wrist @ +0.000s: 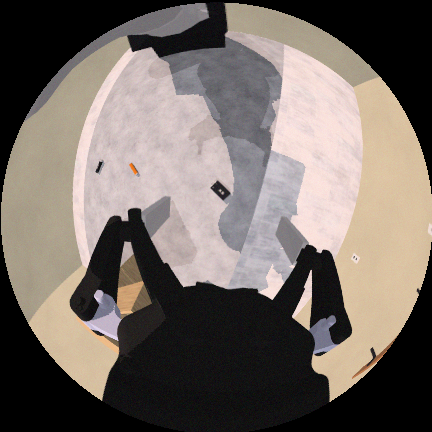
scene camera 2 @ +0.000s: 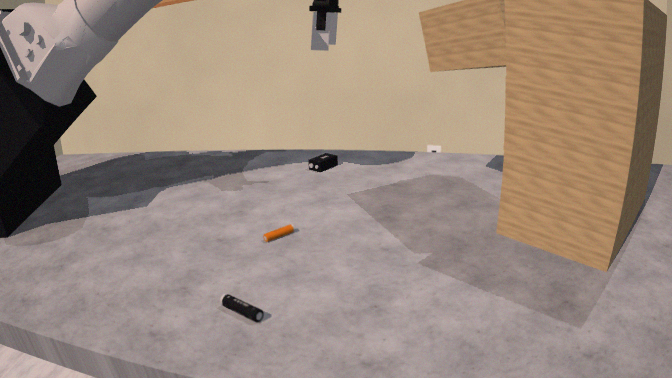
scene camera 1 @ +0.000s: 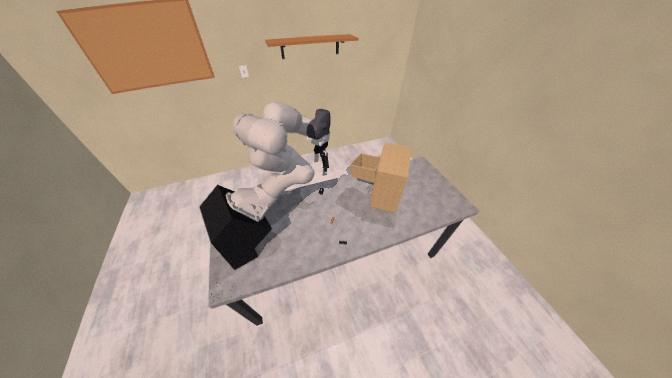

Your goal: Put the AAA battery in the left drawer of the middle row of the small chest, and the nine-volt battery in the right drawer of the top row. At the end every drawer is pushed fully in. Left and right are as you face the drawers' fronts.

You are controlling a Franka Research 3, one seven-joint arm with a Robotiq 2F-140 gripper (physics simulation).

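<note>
The black nine-volt battery (scene camera 1: 321, 191) (scene camera 2: 323, 162) (wrist: 220, 190) lies on the table below my gripper (scene camera 1: 320, 166) (scene camera 2: 325, 42) (wrist: 225, 215), which is open, empty and well above it. An orange cylindrical battery (scene camera 1: 332, 220) (scene camera 2: 278, 233) (wrist: 134, 169) and a black cylindrical battery (scene camera 1: 343, 242) (scene camera 2: 242, 307) (wrist: 99, 167) lie nearer the table's front edge; I cannot tell which is the AAA. The wooden chest (scene camera 1: 392, 185) (scene camera 2: 570, 125) has its top-row right drawer (scene camera 1: 363, 173) (scene camera 2: 465, 40) pulled out. The other drawer fronts are mostly hidden.
The arm's black base block (scene camera 1: 232, 230) (scene camera 2: 25, 150) stands at the left end of the table (scene camera 1: 300, 245). The pulled-out drawer juts towards the arm, to the right of my gripper in scene camera 1. A wall shelf (scene camera 1: 312, 40) hangs behind.
</note>
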